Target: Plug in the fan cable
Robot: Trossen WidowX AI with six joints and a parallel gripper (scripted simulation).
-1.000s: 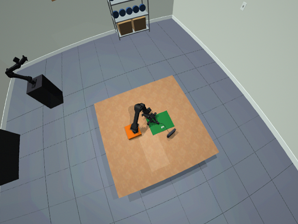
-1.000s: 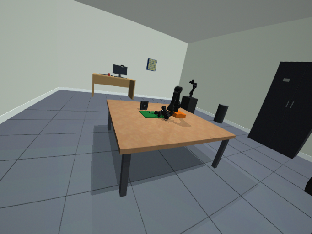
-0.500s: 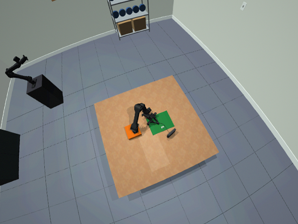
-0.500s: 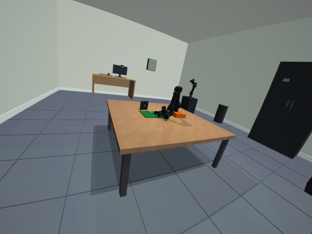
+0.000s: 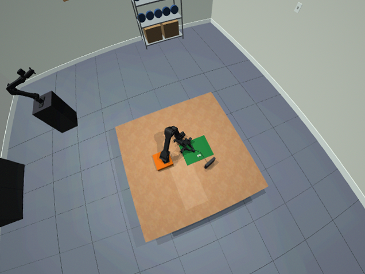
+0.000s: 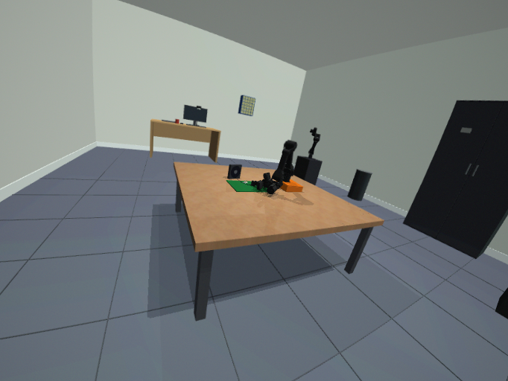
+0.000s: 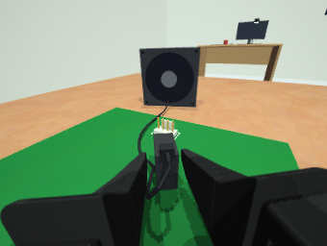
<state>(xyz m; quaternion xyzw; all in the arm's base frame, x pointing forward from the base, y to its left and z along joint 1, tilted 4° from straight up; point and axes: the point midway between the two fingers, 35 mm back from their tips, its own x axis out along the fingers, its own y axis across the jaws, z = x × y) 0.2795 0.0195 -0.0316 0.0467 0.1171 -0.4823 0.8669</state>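
Now: gripper tip 1 cm to the left of the black plug and 1 cm above it. From my gripper tip the other things lie so: black fan: 8 cm ahead, 19 cm to the right, 2 cm above; green board: 4 cm ahead, 5 cm below; white four-pin header: 3 cm ahead, 8 cm to the right, 3 cm below.
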